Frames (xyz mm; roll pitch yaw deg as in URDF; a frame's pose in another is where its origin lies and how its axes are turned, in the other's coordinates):
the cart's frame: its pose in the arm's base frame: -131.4 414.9 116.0 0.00 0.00 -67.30
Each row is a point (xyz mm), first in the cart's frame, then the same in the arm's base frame.
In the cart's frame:
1: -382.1 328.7 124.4
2: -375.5 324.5 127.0
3: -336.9 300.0 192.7
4: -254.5 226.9 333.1
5: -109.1 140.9 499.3
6: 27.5 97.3 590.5
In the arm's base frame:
1: 24.4 894.2 240.4
2: 23.1 886.5 243.0
3: 15.3 841.5 308.7
4: -20.3 737.2 449.1
5: -43.5 569.9 615.3
6: -31.0 427.1 706.5

